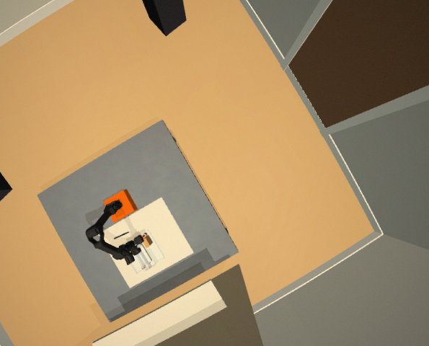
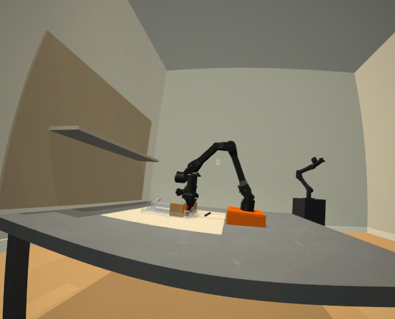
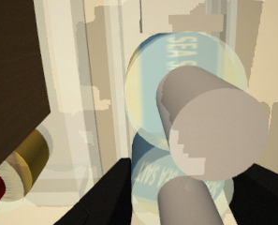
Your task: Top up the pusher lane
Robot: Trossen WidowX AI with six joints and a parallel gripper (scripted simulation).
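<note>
Now: the thin black strip 110 mm behind my gripper tip, 90 mm to the right of it and 30 mm below it. The rest, counted from my gripper tip: grey shelf (510 mm ahead, 340 mm above, 60 mm to the right).
</note>
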